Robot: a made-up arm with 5 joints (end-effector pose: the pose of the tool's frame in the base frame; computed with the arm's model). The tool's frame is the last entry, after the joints. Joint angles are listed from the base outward.
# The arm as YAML. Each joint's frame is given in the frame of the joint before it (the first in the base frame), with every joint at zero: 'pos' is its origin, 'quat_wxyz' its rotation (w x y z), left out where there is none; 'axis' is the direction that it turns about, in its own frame. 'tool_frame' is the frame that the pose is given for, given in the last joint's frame.
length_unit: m
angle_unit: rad
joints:
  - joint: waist
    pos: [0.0, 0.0, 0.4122]
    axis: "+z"
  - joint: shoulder
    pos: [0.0, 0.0, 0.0]
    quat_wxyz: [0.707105, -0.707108, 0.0, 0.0]
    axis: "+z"
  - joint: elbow
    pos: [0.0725, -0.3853, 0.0]
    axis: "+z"
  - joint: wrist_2
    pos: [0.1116, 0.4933, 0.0]
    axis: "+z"
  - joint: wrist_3
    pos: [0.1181, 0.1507, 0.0]
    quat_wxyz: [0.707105, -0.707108, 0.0, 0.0]
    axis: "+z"
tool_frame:
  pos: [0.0, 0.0, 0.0]
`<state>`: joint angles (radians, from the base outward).
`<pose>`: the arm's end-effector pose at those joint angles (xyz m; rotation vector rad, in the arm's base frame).
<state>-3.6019 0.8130 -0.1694 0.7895 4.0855</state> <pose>0.0091 -0.0045 0.0251 -1.6473 1.3935 -1.8246</pose>
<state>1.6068 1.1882 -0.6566 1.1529 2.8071</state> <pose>-0.0024 0.0675 -0.0932 1.2736 -0.8716 1.0276</pose>
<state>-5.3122 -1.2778 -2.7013 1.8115 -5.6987</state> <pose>-0.4126 -0.6033 1.0225 -1.0560 -0.2066 -1.4478</pose>
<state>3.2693 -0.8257 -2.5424 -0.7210 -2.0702</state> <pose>0.6396 0.0821 1.1744 -0.9819 0.5010 -1.7751</pose>
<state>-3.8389 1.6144 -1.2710 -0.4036 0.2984</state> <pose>-0.3432 0.2875 -0.3224 -1.4720 -2.7083 -0.0184</pose>
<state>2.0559 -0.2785 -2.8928 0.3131 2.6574</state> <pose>0.1090 -0.2067 1.4701 -0.3005 0.0932 1.5602</pose>
